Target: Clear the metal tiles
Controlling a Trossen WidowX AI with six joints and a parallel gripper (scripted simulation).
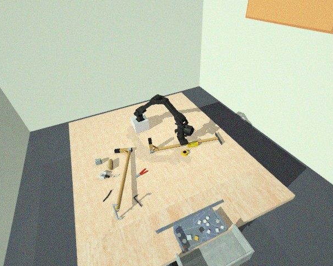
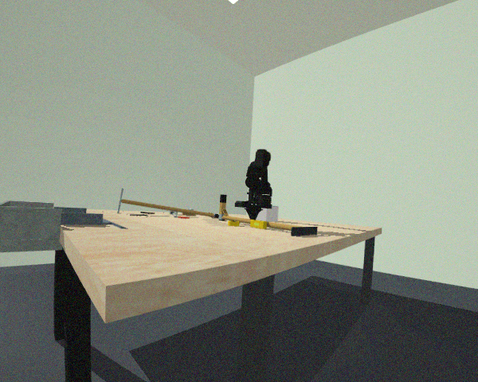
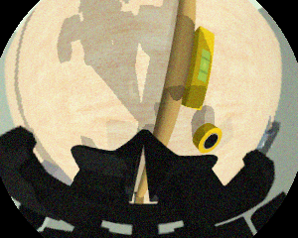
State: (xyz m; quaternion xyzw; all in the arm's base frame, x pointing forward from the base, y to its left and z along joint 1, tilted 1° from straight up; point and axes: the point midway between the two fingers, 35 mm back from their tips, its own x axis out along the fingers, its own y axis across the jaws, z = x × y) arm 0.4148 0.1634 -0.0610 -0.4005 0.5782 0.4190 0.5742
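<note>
My gripper tip is now 30 mm short of the long scraper, 20 mm to the right of it and 50 mm below it. From my gripper tip the other things lie so: yellow spirit level: 80 mm ahead, 70 mm to the left, 10 mm above; then yellow tape roll: 100 mm ahead, 40 mm to the right; then long wooden-handled tool: 20 mm ahead, 570 mm to the right, 30 mm above.
</note>
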